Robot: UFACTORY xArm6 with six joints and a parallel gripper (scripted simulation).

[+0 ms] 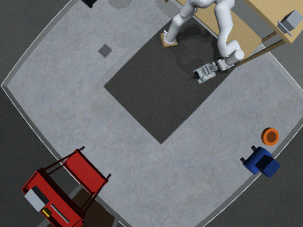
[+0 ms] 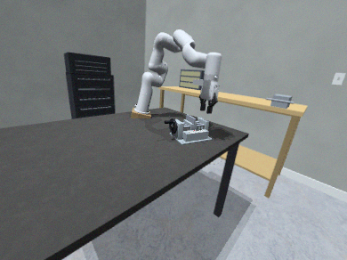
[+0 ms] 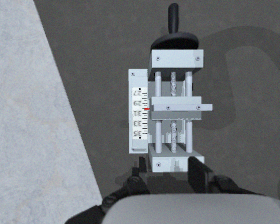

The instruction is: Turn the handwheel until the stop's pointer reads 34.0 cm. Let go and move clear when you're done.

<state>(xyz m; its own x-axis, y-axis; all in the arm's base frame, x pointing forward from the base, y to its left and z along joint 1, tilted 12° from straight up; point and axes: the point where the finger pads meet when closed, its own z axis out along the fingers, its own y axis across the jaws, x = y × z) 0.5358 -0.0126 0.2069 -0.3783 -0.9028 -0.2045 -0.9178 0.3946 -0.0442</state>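
The upright knob lies 10 cm behind my hand, 19 cm to the right of it and 7 cm below it. From my hand the other things lie so: handwheel (10 cm behind, 17 cm to the right, 8 cm below); sliding stop (5 cm behind, 6 cm to the right, 8 cm below).
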